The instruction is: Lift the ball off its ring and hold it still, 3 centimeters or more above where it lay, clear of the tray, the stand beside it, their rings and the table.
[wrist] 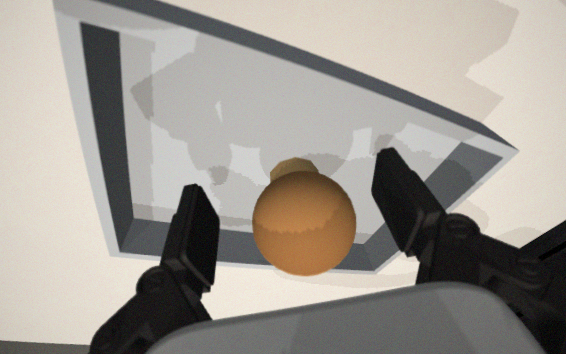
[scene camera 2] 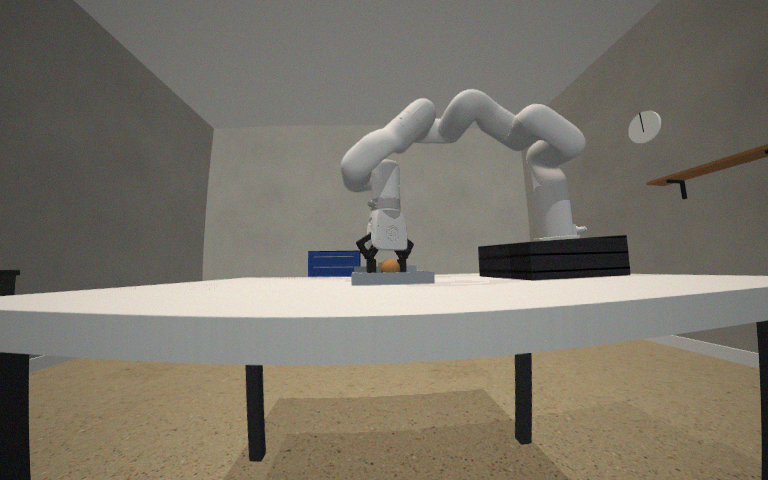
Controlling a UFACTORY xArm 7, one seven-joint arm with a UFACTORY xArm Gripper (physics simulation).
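Places are measured from the arm's base along level axes (x up, y left, z back), in millimetres.
Where they show: gripper, fingertip midpoint: (wrist: 291, 186); arm's base, link origin: (scene camera 2: 556, 240).
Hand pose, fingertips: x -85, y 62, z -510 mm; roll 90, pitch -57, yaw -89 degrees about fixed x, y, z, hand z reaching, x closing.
Observation:
Each offset is from my fingertips to the top centre of the thing. "*": to the spot under its first point. Level surfaces: height alone.
The orange ball @[dx +40, dy +7, dz +8 mm] (scene camera 2: 390, 264) (wrist: 304, 230) sits in the grey tray @[* dx -5, dy +78, dz -57 mm] (scene camera 2: 362, 278) (wrist: 90, 125). In the wrist view a small tan edge @[* dx -11, dy -6, dz +1 mm] (wrist: 295, 164) shows just beyond the ball, perhaps part of its ring; the rest is hidden by the ball. My gripper (scene camera 2: 387, 269) (wrist: 291, 186) is open and points down. Its black fingers are low at the tray, one on each side of the ball, with a gap on both sides in the wrist view. In the scene view the fingertips are about level with the ball. I cannot make out the stand beside the tray.
The tray stands on the white table @[dx -20 mm] (scene camera 2: 254, 297) (wrist: 45, 210), its raised walls around the fingers and ball. The arm's black base block (scene camera 2: 577, 259) is at the right. A blue box (scene camera 2: 333, 263) shows in the background, left of the gripper.

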